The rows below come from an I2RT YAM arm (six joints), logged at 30 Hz.
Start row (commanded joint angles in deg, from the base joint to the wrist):
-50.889 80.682 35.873 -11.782 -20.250 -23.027
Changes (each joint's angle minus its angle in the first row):
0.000 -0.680 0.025 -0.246 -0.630 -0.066
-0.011 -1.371 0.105 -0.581 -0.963 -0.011
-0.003 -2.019 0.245 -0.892 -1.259 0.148
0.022 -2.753 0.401 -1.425 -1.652 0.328
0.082 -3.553 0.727 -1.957 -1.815 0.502
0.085 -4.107 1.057 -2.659 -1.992 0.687
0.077 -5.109 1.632 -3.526 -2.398 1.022
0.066 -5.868 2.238 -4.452 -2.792 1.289
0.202 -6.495 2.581 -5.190 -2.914 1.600
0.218 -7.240 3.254 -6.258 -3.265 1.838
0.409 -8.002 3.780 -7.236 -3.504 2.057
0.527 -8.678 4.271 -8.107 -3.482 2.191
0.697 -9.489 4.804 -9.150 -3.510 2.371
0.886 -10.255 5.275 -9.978 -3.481 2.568
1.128 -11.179 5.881 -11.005 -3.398 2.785
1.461 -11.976 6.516 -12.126 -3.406 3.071
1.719 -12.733 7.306 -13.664 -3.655 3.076
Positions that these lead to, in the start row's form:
-50.889 80.002 35.898 -12.028 -20.880 -23.093
-50.900 79.311 35.978 -12.363 -21.213 -23.038
-50.892 78.663 36.118 -12.674 -21.509 -22.879
-50.867 77.929 36.274 -13.207 -21.902 -22.699
-50.807 77.129 36.600 -13.739 -22.065 -22.525
-50.804 76.575 36.930 -14.441 -22.242 -22.340
-50.812 75.573 37.505 -15.308 -22.648 -22.005
-50.823 74.814 38.111 -16.234 -23.042 -21.738
-50.687 74.187 38.454 -16.972 -23.164 -21.427
-50.671 73.442 39.127 -18.040 -23.515 -21.189
-50.480 72.680 39.653 -19.018 -23.754 -20.970
-50.362 72.004 40.144 -19.889 -23.732 -20.836
-50.192 71.193 40.677 -20.932 -23.760 -20.656
-50.003 70.427 41.148 -21.760 -23.731 -20.459
-49.761 69.503 41.754 -22.787 -23.648 -20.242
-49.428 68.706 42.389 -23.908 -23.656 -19.956
-49.170 67.949 43.179 -25.446 -23.905 -19.951

